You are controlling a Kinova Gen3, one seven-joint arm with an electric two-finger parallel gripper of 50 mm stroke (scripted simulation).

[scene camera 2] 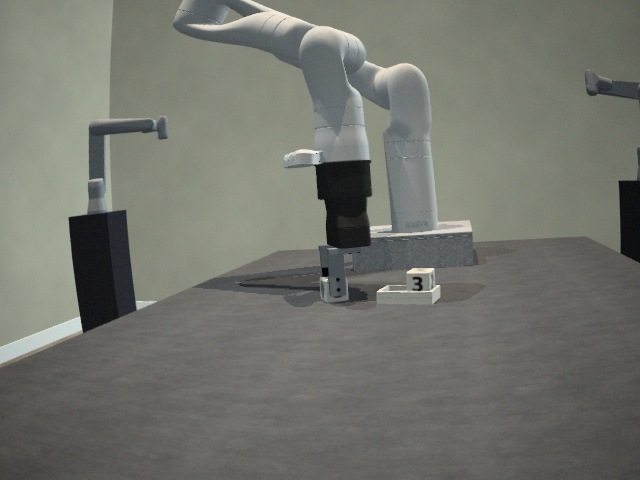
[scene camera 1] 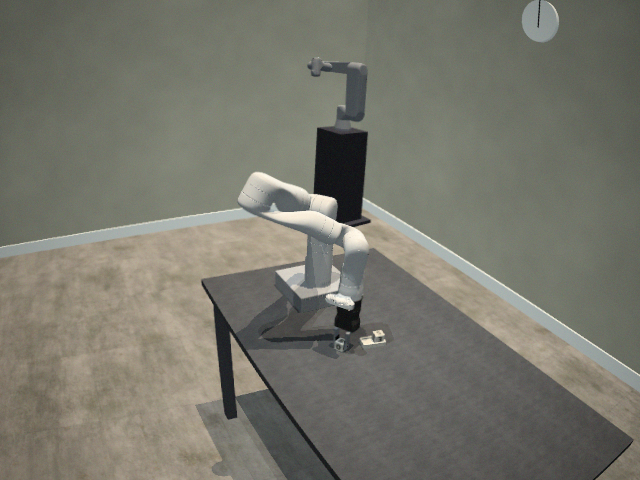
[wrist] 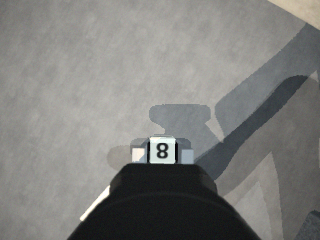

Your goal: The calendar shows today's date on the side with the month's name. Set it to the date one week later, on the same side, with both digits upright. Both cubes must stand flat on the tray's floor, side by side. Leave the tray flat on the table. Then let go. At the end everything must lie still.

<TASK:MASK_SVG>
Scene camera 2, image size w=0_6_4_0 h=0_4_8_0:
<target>my gripper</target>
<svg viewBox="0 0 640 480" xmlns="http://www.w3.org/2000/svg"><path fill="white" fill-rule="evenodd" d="M370 163L316 166L318 199L325 201L327 212L326 236L328 245L319 246L321 277L328 277L331 297L347 295L344 254L363 252L362 247L371 245L370 224L367 215L367 197L372 196Z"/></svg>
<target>white tray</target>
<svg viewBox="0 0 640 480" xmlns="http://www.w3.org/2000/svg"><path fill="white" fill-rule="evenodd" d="M376 292L377 304L432 305L440 298L440 285L435 285L431 291L407 291L407 285L387 285Z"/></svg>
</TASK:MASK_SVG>
